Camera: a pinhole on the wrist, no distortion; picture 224 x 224 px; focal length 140.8 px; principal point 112.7 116.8 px. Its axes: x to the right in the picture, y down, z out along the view. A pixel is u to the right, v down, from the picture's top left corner.
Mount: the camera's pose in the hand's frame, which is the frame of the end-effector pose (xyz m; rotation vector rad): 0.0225 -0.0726 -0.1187 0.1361 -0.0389 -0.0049
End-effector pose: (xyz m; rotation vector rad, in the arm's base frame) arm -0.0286 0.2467 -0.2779 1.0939 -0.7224 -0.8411
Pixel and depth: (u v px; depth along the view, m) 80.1 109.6 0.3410
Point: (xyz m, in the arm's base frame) -0.2720 0.1791 -0.3485
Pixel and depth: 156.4 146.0 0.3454
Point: -0.1799 0.0275 -0.2429
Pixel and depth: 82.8 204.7 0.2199
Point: -0.1345 0.2296 -0.2137
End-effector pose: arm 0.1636 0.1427 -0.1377 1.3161 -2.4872 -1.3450
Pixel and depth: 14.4 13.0 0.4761
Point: 0.5836 0.4343 -0.5438
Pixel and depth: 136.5 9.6 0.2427
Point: 0.2832 0.0940 -0.4192
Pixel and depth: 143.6 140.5 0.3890
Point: 0.0380 0.2517 -0.3873
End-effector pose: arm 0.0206 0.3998 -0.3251 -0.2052 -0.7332 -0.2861
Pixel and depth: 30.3 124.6 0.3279
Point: -0.2661 0.3983 -0.2953
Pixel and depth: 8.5 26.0 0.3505
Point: -0.3863 0.1770 -0.3315
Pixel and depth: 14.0 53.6 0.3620
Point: -0.3751 0.2395 -0.3183
